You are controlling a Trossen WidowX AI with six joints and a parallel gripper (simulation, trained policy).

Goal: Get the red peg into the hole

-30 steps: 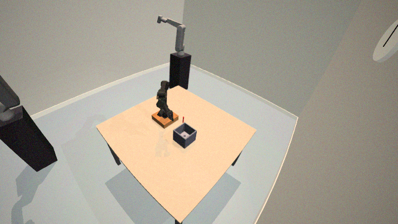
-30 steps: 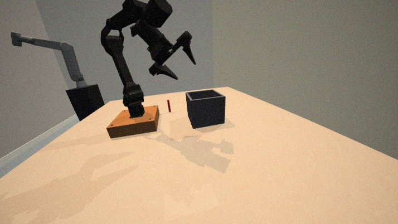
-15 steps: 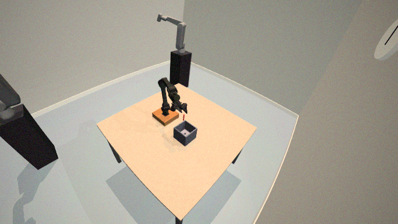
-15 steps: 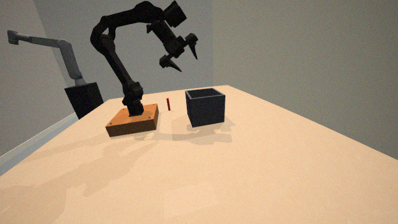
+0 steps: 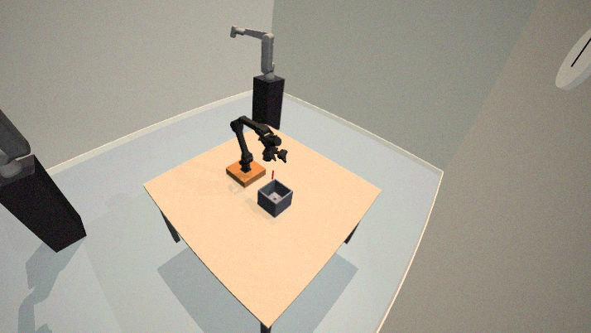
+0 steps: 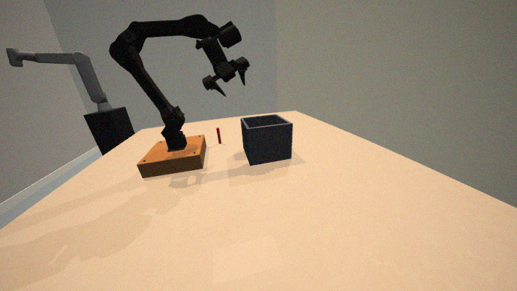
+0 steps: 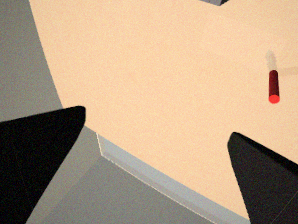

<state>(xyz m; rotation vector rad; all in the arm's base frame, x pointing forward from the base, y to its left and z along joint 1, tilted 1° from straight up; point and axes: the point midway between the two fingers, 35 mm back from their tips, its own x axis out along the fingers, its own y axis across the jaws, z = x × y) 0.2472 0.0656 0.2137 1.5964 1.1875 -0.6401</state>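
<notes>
My gripper tip is now 10 cm past the red peg, 4 cm to the right of it and 20 cm above it. From my gripper tip the other things lie so: plate 9 cm ahead, 13 cm to the right, 20 cm below.
</notes>
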